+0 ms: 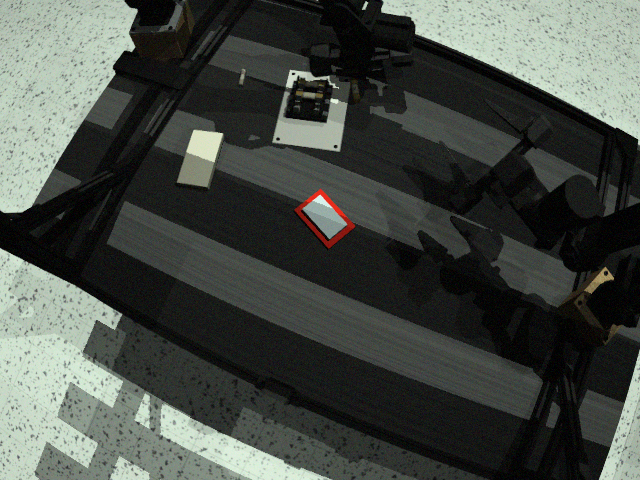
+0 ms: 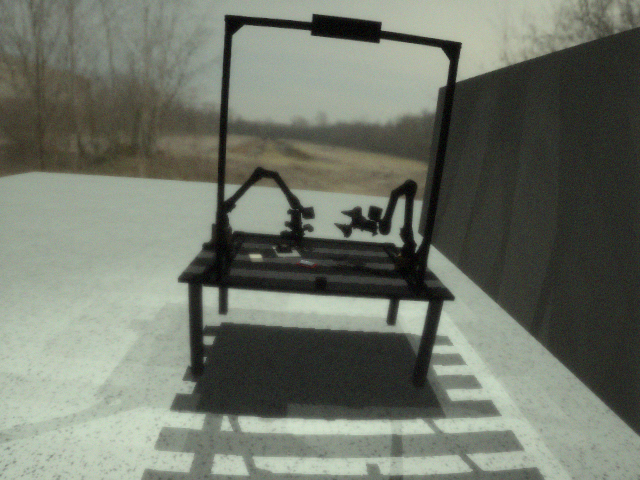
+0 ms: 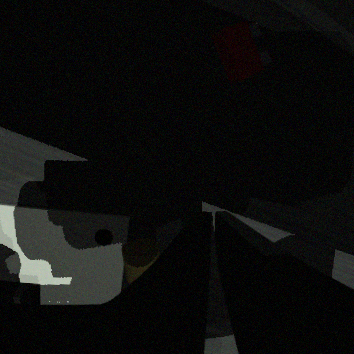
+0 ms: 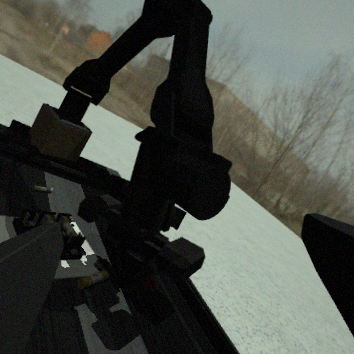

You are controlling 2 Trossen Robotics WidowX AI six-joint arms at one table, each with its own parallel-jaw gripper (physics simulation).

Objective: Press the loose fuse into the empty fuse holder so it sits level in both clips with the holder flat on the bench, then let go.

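Places are measured from the left arm's base along level axes (x back, y right, z up), in millimetres.
Pixels of known places: left gripper, fingertip midpoint: (image 1: 366,74) (image 2: 298,244) (image 3: 210,222) (image 4: 122,282); right gripper, fingertip midpoint: (image 1: 462,120) (image 2: 337,217) (image 4: 183,230); left arm's base at its link origin: (image 1: 157,14) (image 4: 67,117); right arm's base at its link origin: (image 1: 606,305) (image 2: 407,256).
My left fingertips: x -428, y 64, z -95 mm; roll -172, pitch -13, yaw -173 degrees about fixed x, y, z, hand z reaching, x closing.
Note:
Ahead of a thing's pixels: the offset from my left fingertips to its top centre.
The black fuse holder {dx +96, dy +85, dz +22 mm} (image 1: 309,99) sits on a white plate (image 1: 308,137) (image 3: 88,274) at the back of the table. The loose fuse {dx +20, dy +38, dz +1 mm} (image 1: 355,90) (image 3: 140,256) (image 4: 93,279), a small brown cylinder, lies on the table just off the plate's right edge. My left gripper (image 1: 357,82) (image 2: 290,235) (image 3: 210,222) hangs low over that spot. Its fingers are shut together with nothing between them, and the fuse lies beside them. My right gripper (image 1: 444,205) (image 2: 344,229) is open and empty, held above the table's right half, far from the holder.
A cream block {dx +289, dy +214, dz +2 mm} (image 1: 201,157) lies at the left. A grey card with a red border {dx +53, dy +305, dz +1 mm} (image 1: 324,218) lies in the middle. A small pale peg {dx +245, dy +25, dz -3 mm} (image 1: 242,76) lies at the back left. A black gantry frame (image 2: 223,143) stands over the table.

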